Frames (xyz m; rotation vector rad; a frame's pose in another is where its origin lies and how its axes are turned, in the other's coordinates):
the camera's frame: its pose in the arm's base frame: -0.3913 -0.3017 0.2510 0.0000 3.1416 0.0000
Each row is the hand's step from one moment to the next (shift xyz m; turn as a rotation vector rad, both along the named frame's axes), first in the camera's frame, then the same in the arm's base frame.
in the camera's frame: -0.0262 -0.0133 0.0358 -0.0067 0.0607 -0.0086
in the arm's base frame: 0.0262 -0.0133 -0.0358 0.0067 0.0607 0.0086
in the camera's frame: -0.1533 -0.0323 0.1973 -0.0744 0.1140 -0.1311
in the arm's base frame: 0.1533 -0.0323 -0.1973 0.0744 0.1140 0.1311
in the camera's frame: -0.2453 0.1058 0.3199 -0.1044 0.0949 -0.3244
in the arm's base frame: 0.2453 0.1058 -0.3199 0.1044 0.0949 0.3244
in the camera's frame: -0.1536 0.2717 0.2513 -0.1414 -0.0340 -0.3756
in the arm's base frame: 0.1536 0.2717 -0.2513 0.1414 -0.0340 0.3756
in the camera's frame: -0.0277 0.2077 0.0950 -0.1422 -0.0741 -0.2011
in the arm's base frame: 0.0277 0.2077 -0.0950 0.1422 -0.0741 0.2011
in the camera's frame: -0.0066 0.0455 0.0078 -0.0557 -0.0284 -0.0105
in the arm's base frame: 0.0066 0.0455 -0.0078 0.0557 -0.0284 0.0105
